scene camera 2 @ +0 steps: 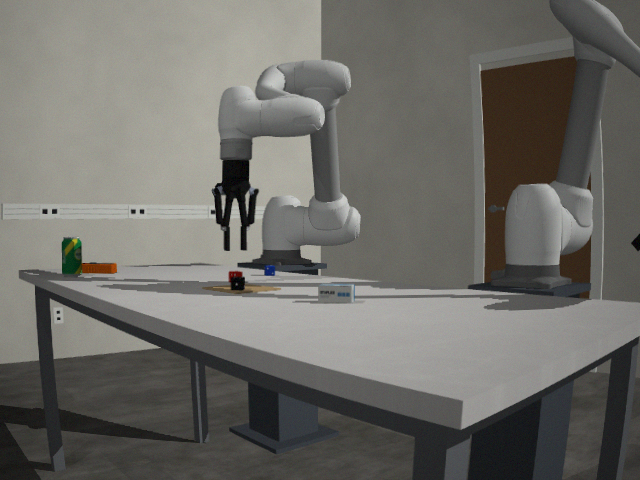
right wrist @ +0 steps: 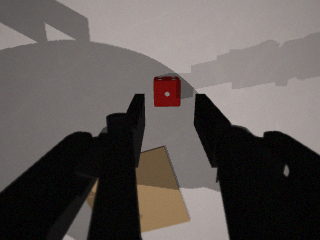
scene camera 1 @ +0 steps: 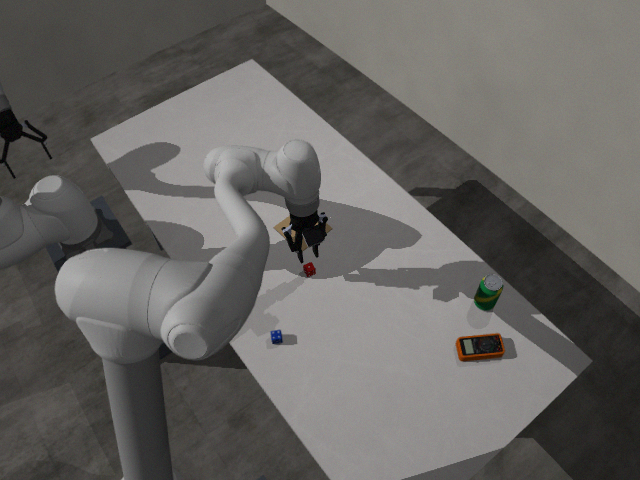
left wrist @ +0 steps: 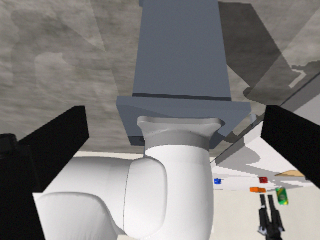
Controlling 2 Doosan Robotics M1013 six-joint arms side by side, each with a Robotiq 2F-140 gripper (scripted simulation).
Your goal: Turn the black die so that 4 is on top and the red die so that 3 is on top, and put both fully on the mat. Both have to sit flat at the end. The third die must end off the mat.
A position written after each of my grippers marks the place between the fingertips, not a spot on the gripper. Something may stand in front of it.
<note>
I see my left gripper [left wrist: 174, 121], my right gripper [scene camera 2: 235, 250], a red die [right wrist: 167, 90] and a tan mat [right wrist: 160, 202].
My right gripper is seen too in the right wrist view [right wrist: 169, 109] and in scene camera 1 [scene camera 1: 308, 256].
</note>
